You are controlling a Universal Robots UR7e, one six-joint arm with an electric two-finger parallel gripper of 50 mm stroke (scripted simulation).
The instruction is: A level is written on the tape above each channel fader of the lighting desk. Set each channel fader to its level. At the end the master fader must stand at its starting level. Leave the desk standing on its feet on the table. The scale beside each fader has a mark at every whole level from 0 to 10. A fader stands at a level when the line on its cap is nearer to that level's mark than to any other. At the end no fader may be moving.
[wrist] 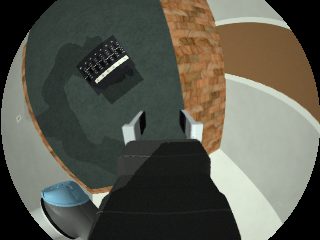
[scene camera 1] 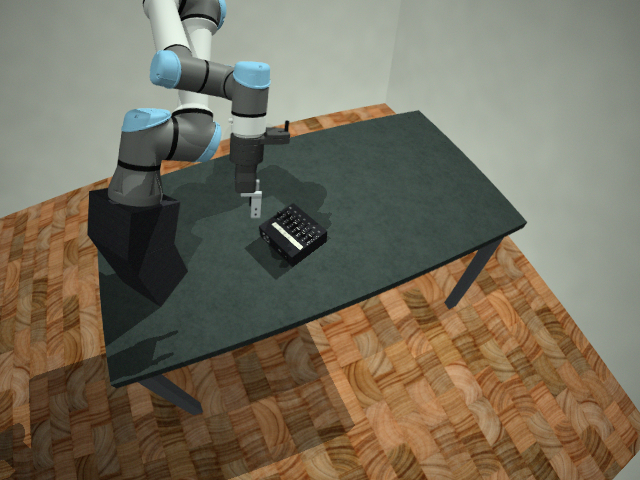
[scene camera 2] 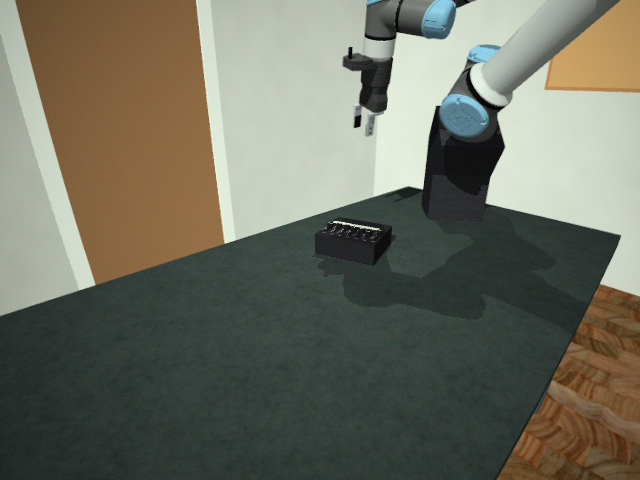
Labels:
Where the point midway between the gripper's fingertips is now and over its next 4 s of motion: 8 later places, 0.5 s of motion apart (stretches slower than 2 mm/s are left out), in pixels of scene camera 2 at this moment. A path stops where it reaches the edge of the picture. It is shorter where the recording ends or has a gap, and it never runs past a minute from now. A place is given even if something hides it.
My gripper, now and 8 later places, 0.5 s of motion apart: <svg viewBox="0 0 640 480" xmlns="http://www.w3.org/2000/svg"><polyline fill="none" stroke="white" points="362,131 358,160 358,181 356,184 354,184 349,186 344,191 341,195 341,201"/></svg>

